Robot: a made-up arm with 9 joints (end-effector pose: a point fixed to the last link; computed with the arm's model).
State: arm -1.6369 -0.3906 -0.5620 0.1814 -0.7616 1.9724 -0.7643 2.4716 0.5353
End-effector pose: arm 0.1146 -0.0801 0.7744 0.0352 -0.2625 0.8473 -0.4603
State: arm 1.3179 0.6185 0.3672 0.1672 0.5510 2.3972 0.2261 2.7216 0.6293
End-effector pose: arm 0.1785 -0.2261 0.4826 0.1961 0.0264 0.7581 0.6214
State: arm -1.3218 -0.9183 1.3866 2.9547 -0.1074 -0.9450 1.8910 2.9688 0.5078
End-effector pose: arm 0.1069 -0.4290 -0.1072 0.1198 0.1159 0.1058 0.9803
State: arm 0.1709 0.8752 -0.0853 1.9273 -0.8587 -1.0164 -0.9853 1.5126 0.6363
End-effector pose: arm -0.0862 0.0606 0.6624 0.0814 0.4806 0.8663 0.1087
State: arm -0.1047 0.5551 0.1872 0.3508 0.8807 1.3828 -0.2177 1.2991 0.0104
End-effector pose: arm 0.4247 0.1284 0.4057 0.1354 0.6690 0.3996 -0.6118
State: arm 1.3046 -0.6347 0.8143 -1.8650 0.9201 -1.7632 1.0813 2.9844 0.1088
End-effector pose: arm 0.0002 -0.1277 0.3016 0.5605 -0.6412 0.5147 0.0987
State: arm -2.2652 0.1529 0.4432 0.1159 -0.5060 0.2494 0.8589 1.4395 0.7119
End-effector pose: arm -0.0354 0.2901 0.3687 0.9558 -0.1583 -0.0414 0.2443
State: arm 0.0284 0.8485 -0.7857 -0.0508 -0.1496 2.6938 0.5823 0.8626 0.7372
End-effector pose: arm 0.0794 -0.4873 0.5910 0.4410 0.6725 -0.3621 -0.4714
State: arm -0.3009 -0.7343 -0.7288 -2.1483 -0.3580 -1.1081 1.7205 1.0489 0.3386
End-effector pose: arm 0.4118 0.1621 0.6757 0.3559 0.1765 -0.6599 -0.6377
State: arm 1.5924 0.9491 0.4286 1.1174 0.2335 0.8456 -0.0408 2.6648 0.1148
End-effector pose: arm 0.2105 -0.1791 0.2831 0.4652 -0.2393 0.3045 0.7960
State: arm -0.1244 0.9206 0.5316 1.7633 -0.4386 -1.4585 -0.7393 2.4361 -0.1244
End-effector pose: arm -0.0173 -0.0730 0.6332 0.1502 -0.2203 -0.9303 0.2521
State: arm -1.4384 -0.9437 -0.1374 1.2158 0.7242 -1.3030 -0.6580 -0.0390 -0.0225
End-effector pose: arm -0.0107 -0.0249 0.1114 0.4849 -0.7868 0.3584 -0.1321
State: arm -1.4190 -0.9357 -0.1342 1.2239 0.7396 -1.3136 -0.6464 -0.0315 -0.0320
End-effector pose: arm -0.0188 -0.0184 0.1167 0.4828 -0.7833 0.3708 -0.1259
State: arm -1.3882 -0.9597 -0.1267 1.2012 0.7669 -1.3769 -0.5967 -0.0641 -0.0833
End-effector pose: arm -0.0218 -0.0210 0.1281 0.4453 -0.8050 0.3574 -0.1609
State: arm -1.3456 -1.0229 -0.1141 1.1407 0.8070 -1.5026 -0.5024 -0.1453 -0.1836
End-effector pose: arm -0.0188 -0.0300 0.1474 0.3580 -0.8498 0.3030 -0.2407
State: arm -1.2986 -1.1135 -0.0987 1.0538 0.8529 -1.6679 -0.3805 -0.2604 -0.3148
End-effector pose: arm -0.0125 -0.0331 0.1714 0.2244 -0.8916 0.2061 -0.3351
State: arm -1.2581 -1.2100 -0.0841 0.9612 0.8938 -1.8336 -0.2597 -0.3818 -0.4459
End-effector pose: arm -0.0055 -0.0241 0.1902 0.0718 -0.9079 0.0910 -0.4029
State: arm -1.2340 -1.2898 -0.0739 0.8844 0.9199 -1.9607 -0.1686 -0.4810 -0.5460
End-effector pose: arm 0.0015 -0.0107 0.1974 0.0572 0.9006 0.0039 0.4309
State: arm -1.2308 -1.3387 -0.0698 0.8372 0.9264 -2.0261 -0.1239 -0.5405 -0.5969
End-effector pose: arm 0.0075 -0.0036 0.1970 0.1322 0.8870 0.0560 0.4389
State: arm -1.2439 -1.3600 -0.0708 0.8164 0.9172 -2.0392 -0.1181 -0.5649 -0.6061
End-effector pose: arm 0.0120 -0.0049 0.1949 0.1584 0.8777 0.0727 0.4465
